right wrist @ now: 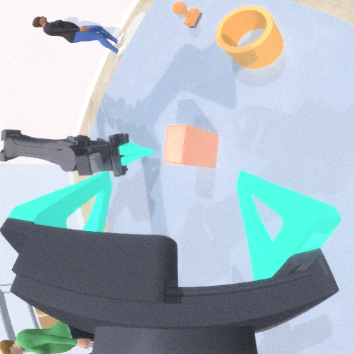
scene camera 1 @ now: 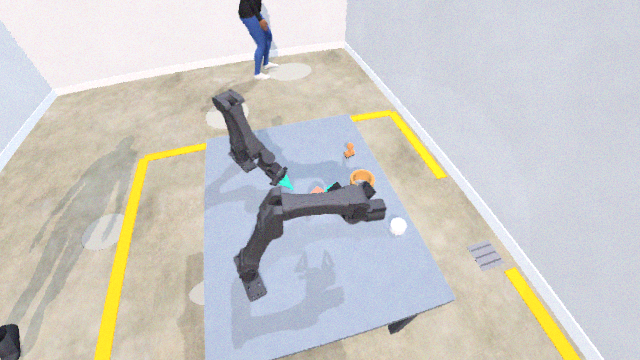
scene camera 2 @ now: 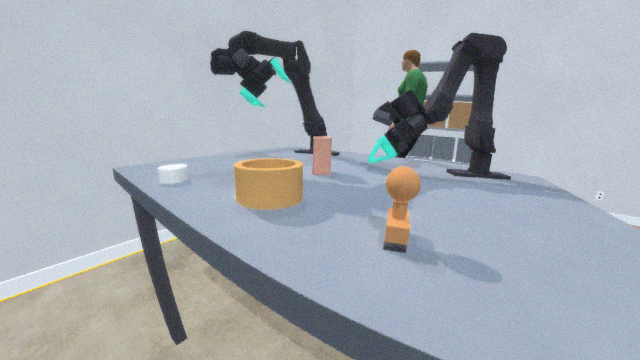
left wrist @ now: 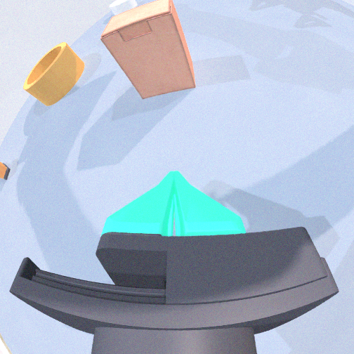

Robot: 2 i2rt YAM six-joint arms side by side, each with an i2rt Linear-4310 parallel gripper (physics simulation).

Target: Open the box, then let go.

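Places are measured from the left arm's base along level axes (x down, y left, z ahead), in millimetres.
Where they show: left gripper, fingertip midpoint: point(scene camera 1: 293, 189) point(scene camera 2: 368, 161); right gripper, fingertip midpoint: point(scene camera 2: 276, 93); left arm's base, origin of the base link: point(scene camera 1: 242, 160) point(scene camera 2: 478, 175); right arm's base, origin of the base link: point(scene camera 1: 249, 275).
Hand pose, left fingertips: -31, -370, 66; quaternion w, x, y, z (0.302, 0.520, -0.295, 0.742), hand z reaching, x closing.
Things, the pixels of their top centre, and the offset from my left fingertips, as dx, dy, dz.
- salmon box, middle of its top: point(scene camera 2: 322, 137) point(scene camera 1: 316, 192) -64, -129, +36
- orange ring, middle of its top: point(scene camera 2: 268, 163) point(scene camera 1: 362, 178) -29, -189, +271
- orange stamp-like piece, middle of its top: point(scene camera 2: 405, 166) point(scene camera 1: 350, 143) -54, +2, +386
- white round piece, middle of its top: point(scene camera 2: 172, 166) point(scene camera 1: 398, 224) -1, -455, +211
The salmon box point(scene camera 1: 317, 190) point(scene camera 2: 322, 156) point(left wrist: 150, 55) point(right wrist: 201, 149) stands upright on the table, its lid down; a front tab shows at the lid's edge in the left wrist view. My left gripper point(scene camera 1: 292, 188) point(scene camera 2: 370, 161) point(left wrist: 173, 178) point(right wrist: 153, 151) is shut and empty, a short way from the box's tabbed side, not touching it. My right gripper point(scene camera 2: 277, 94) point(right wrist: 174, 177) is open and empty, high above the table and away from the box. In scene camera 1 my right arm hides most of that gripper and part of the box.
An orange ring point(scene camera 1: 362, 178) point(scene camera 2: 269, 184) point(left wrist: 54, 74) point(right wrist: 250, 37) stands near the box. An orange stamp-like piece point(scene camera 1: 349, 150) point(scene camera 2: 398, 210) point(right wrist: 187, 14) and a white round piece point(scene camera 1: 398, 226) point(scene camera 2: 173, 174) stand near the table's edge. Two people stand beyond the table.
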